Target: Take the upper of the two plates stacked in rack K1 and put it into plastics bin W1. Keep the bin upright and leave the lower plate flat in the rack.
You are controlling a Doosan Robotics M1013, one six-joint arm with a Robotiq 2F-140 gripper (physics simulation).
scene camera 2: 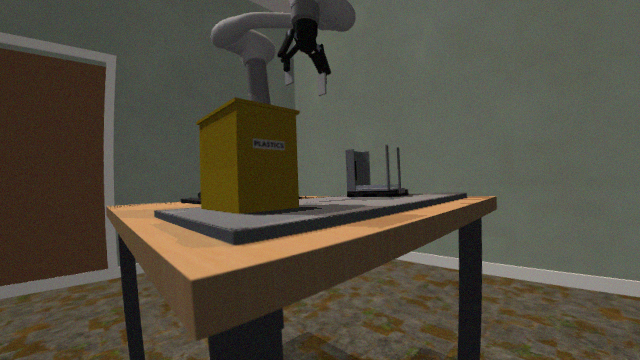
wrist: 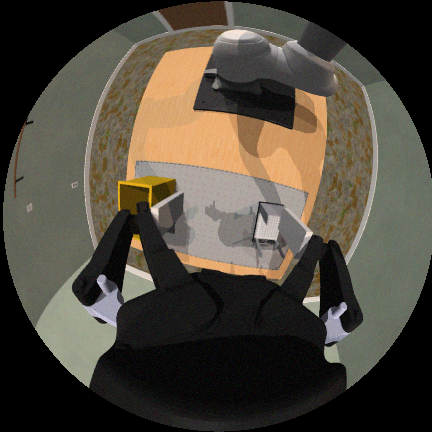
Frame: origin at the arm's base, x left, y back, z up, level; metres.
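Where they show: gripper, fingertip midpoint: (scene camera 2: 306,89) (wrist: 232,209); arm's base, origin of the base link: (wrist: 237,75).
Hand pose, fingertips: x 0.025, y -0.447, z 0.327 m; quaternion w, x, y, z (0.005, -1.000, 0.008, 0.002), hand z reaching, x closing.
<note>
Each offset is from my fingertips to the top centre of the thing. Level surfaces: height alone.
My gripper (scene camera 2: 305,82) (wrist: 232,209) is open and empty, high above the board, between the bin and the rack as the wrist view shows it. The yellow plastics bin W1 @[dx -0.273, dy -0.094, dz -0.147 m] (scene camera 2: 267,175) (wrist: 162,187) stands upright at the left; a finger hides part of it in the wrist view. Rack K1 @[dx +0.152, dy -0.134, dz -0.182 m] (scene camera 2: 351,170) (wrist: 271,208) stands at the right, with a tall back panel and two thin posts. A white gridded plate @[dx +0.151, dy -0.124, dz -0.293 m] (wrist: 267,227) lies flat in it in the wrist view. A thin light layer shows low in the rack in the scene view; I cannot tell the two plates apart.
The grey perforated board @[dz -0.327 m] (scene camera 2: 190,220) (wrist: 215,182) carries bin and rack on the wooden table (scene camera 2: 350,255) (wrist: 175,137). The arm's black base plate (wrist: 215,104) lies behind the board. The rack's thin posts rise well above the plate level.
</note>
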